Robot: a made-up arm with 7 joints. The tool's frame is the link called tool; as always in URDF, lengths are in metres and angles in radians. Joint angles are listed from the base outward.
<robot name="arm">
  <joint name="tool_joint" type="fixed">
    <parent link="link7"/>
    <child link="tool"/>
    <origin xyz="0.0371 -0.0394 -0.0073" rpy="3.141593 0 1.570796"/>
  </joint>
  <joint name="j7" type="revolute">
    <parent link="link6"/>
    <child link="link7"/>
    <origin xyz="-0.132 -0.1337 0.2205"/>
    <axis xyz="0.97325 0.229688 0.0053"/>
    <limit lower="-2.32" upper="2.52"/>
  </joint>
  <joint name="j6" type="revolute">
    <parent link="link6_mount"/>
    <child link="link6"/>
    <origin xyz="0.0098 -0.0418 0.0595"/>
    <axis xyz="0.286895 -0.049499 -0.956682"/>
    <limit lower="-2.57" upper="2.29"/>
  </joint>
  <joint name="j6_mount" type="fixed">
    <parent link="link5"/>
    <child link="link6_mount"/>
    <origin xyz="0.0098 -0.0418 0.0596"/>
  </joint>
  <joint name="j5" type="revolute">
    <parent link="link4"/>
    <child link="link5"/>
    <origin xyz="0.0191 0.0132 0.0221"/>
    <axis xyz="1 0 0"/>
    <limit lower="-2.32" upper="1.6"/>
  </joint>
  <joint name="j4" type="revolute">
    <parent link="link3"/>
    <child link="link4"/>
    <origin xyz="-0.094 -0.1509 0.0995"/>
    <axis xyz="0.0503 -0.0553 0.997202"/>
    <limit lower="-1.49" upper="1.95"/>
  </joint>
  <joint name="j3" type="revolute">
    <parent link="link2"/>
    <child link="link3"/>
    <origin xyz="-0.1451 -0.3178 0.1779"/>
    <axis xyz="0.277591 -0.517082 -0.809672"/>
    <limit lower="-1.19" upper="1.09"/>
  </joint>
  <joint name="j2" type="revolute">
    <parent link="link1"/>
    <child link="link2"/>
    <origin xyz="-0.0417 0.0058 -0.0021"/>
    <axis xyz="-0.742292 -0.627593 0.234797"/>
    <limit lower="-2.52" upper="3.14"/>
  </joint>
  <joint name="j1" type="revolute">
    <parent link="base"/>
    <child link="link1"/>
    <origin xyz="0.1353 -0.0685 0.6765"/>
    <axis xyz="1 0 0"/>
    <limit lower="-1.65" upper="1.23"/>
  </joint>
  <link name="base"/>
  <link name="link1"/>
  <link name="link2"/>
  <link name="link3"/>
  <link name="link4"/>
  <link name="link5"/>
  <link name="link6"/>
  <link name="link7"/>
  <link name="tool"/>
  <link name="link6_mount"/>
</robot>
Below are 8 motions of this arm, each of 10 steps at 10 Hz.
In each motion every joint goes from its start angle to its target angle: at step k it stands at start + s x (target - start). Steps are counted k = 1, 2, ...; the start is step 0. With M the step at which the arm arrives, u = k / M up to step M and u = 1 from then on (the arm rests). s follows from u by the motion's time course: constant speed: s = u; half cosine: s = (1 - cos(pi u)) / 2; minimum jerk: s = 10 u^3 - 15 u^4 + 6 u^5.
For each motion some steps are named. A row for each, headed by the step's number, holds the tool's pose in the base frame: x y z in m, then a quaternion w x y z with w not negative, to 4 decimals.
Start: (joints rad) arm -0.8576 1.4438 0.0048 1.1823 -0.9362 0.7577 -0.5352
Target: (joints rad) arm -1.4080 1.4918 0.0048 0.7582 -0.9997 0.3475 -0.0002
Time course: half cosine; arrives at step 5
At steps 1, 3, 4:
1: -0.7773 0.1312 1.0587 0.8150 -0.4397 0.3380 -0.1680
3: -0.7806 0.1910 0.9034 0.7512 -0.5142 0.2774 -0.3072
4: -0.7755 0.1964 0.8324 0.7262 -0.5314 0.2390 -0.3648

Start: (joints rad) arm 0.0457 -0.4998 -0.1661 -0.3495 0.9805 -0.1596 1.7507
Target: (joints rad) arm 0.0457 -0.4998 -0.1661 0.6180 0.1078 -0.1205 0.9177
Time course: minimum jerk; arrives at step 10
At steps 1, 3, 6, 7, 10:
1: -0.2535 -0.9249 0.7784 0.7582 -0.1012 0.0013 -0.6441
3: -0.1928 -0.9523 0.7877 0.8037 -0.1576 -0.0831 -0.5677
6: 0.0095 -0.9658 0.8572 0.7972 -0.2539 -0.4491 -0.3135
7: 0.0568 -0.9499 0.8913 0.7441 -0.2542 -0.5643 -0.2515
10: 0.0948 -0.9270 0.9333 0.6636 -0.2421 -0.6796 -0.1980

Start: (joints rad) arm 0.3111 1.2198 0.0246 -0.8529 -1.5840 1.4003 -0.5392
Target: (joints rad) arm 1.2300 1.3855 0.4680 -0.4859 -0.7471 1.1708 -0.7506
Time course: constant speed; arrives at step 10
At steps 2, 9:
2: -0.3365 -0.0466 0.8698 0.5044 0.6904 -0.5176 -0.0311
9: -0.5986 -0.1708 0.7525 0.0538 0.9124 -0.4055 0.0157

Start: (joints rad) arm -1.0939 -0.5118 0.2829 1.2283 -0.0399 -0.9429 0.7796
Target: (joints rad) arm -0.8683 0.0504 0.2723 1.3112 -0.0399 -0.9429 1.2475
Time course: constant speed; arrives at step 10
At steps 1, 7, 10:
1: 0.0252 0.0036 1.5122 0.2842 -0.0440 -0.8356 0.4680
7: -0.0409 0.0747 1.4875 0.3206 -0.0208 -0.7530 0.5743
10: -0.0877 0.1027 1.4707 0.3273 -0.0245 -0.7066 0.6269

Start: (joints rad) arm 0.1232 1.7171 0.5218 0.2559 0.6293 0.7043 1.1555
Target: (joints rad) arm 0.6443 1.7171 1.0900 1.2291 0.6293 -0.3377 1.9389
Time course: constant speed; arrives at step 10
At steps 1, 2, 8, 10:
1: -0.5851 -0.5794 0.9681 0.1830 -0.1656 -0.8440 -0.4762
2: -0.5722 -0.5952 0.9577 0.2021 -0.1279 -0.8712 -0.4288
8: -0.5385 -0.6027 0.8605 0.2586 0.0034 -0.9614 -0.0942
10: -0.5447 -0.5753 0.8178 0.2604 -0.0068 -0.9652 0.0206

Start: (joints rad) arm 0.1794 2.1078 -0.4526 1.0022 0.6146 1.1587 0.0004
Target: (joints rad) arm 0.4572 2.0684 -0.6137 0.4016 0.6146 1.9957 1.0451
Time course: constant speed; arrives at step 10
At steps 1, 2, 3, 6, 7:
1: -0.6288 0.0418 1.1253 0.4466 0.6552 0.5932 -0.1392
2: -0.6449 0.0182 1.1138 0.4007 0.6989 0.5903 -0.0507
3: -0.6587 -0.0019 1.0989 0.3526 0.7313 0.5824 0.0411
6: -0.6840 -0.0393 1.0428 0.2059 0.7576 0.5279 0.3238
7: -0.6868 -0.0441 1.0236 0.1597 0.7426 0.4999 0.4161

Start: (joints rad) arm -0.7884 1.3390 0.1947 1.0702 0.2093 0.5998 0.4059
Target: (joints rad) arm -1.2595 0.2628 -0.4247 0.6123 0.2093 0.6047 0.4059
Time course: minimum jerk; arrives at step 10
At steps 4, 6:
4: -0.3478 0.3562 1.3609 0.2750 0.3797 0.7779 -0.4185
6: -0.1428 0.4160 1.4119 0.1799 0.5202 0.7035 -0.4495

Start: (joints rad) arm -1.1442 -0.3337 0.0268 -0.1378 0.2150 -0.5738 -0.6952
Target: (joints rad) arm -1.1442 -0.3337 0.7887 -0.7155 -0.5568 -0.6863 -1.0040
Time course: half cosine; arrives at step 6
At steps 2, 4, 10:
2: -0.2161 0.0835 1.6326 0.5374 0.4255 0.4871 -0.5412
4: -0.2979 0.2164 1.5045 0.5436 0.4812 0.1983 -0.6585
10: -0.2880 0.2414 1.4597 0.4760 0.5165 0.0842 -0.7068

